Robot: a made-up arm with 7 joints. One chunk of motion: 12 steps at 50 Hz.
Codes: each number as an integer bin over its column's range. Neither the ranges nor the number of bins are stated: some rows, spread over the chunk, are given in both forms.
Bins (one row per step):
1: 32 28 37 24 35 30 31
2: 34 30 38 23 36 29 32
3: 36 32 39 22 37 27 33
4: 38 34 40 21 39 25 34
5: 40 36 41 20 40 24 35
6: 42 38 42 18 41 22 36
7: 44 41 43 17 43 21 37
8: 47 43 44 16 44 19 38
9: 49 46 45 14 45 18 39
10: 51 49 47 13 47 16 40
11: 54 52 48 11 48 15 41
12: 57 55 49 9 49 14 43
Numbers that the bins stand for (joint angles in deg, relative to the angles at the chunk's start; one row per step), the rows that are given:
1: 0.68 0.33 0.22 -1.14 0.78 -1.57 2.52
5: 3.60 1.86 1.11 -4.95 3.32 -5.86 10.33
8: 6.16 3.19 1.78 -8.76 5.35 -9.43 16.19
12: 9.81 5.48 2.89 -15.43 7.89 -13.00 25.95
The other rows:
2: 1.41 0.71 0.44 -2.10 1.29 -2.29 4.48
3: 2.14 1.10 0.67 -3.05 1.79 -3.71 6.43
4: 2.87 1.48 0.89 -4.00 2.81 -5.14 8.38
6: 4.33 2.24 1.33 -6.86 3.83 -7.29 12.29
7: 5.06 2.81 1.56 -7.81 4.84 -8.00 14.24
9: 6.89 3.76 2.00 -10.67 5.86 -10.14 18.14
10: 7.62 4.33 2.44 -11.62 6.87 -11.57 20.10
11: 8.71 4.90 2.67 -13.52 7.38 -12.29 22.05

